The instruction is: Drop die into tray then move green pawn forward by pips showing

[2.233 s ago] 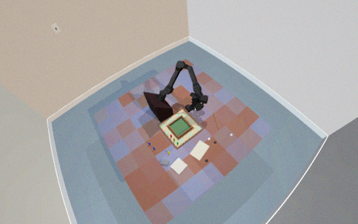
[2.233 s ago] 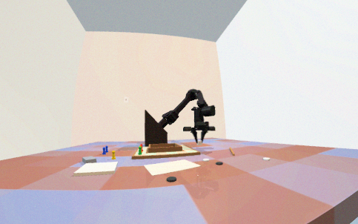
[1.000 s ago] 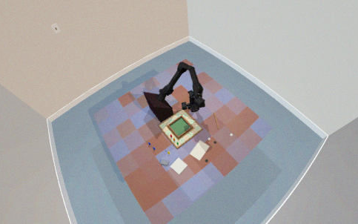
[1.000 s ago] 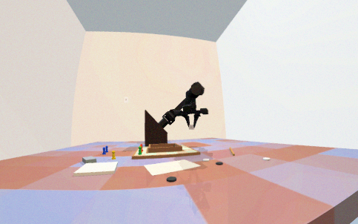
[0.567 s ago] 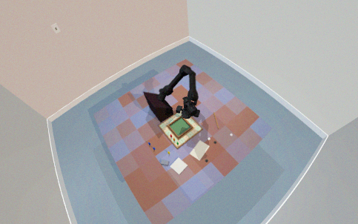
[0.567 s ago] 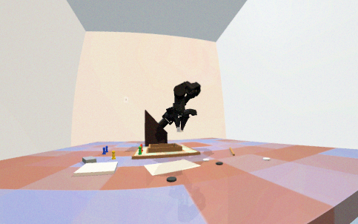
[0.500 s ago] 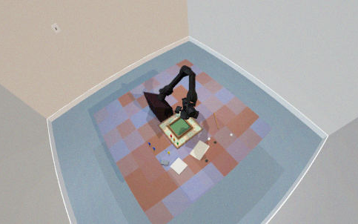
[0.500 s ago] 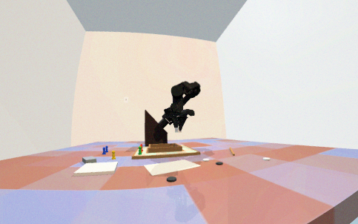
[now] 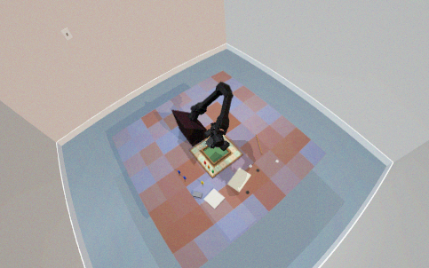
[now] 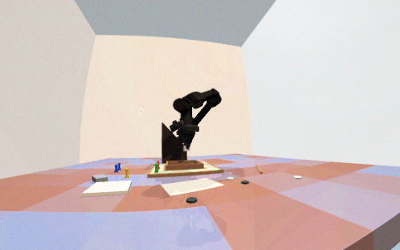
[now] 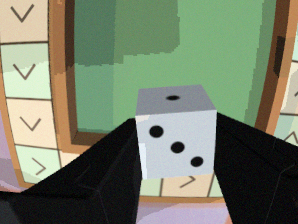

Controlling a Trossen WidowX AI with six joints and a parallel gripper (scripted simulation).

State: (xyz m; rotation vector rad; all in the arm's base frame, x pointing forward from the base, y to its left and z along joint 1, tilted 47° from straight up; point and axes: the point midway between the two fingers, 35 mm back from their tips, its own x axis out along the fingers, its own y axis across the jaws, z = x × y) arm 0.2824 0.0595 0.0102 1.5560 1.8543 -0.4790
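Now: the green pawn 120 mm ahead of my gripper tip, 120 mm to the right of it and 70 mm below it. From my gripper tip the other things lie so: orange pawn 70 mm ahead, 130 mm to the right, 70 mm below; white die right at my gripper tip; red pawn 30 mm ahead, 130 mm to the right, 70 mm below.
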